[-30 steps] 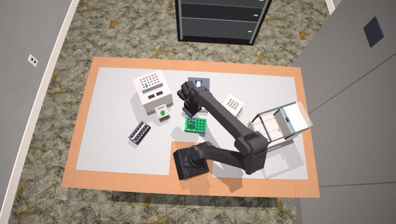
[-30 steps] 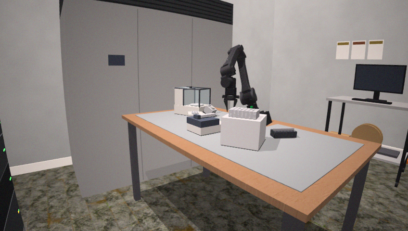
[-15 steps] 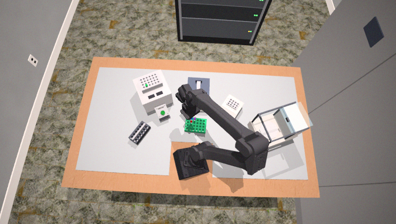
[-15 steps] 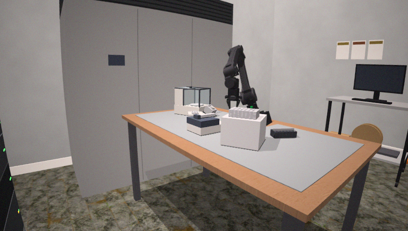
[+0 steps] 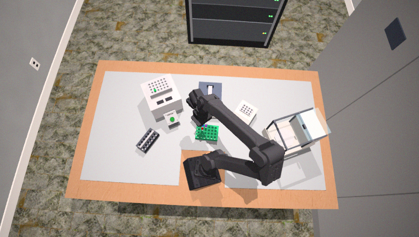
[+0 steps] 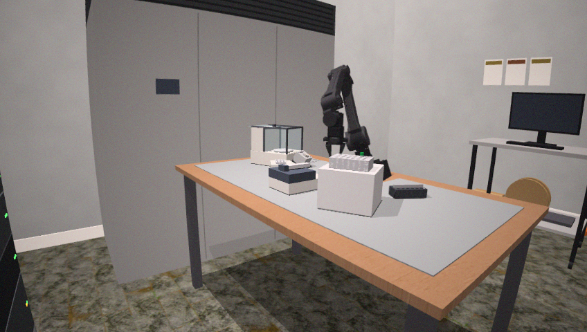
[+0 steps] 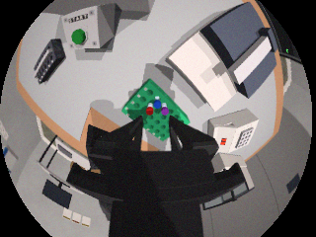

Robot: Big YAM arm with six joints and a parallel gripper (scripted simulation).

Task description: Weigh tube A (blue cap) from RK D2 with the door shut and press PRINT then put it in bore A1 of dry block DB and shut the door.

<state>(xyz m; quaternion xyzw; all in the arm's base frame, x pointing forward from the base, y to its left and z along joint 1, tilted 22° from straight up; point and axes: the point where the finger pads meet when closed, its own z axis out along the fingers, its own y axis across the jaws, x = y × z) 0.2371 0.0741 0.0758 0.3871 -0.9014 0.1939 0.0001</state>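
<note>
My gripper is now 9 cm above the green rack RK, 3 cm to the left of it and 3 cm past it. From my hand the other things lie so: black magnet block: 30 cm to the left, 11 cm behind, 9 cm below; then white print key: 33 cm to the right, 9 cm behind, 4 cm below; then dry block DB: 24 cm to the right, 9 cm ahead, 8 cm below.
</note>
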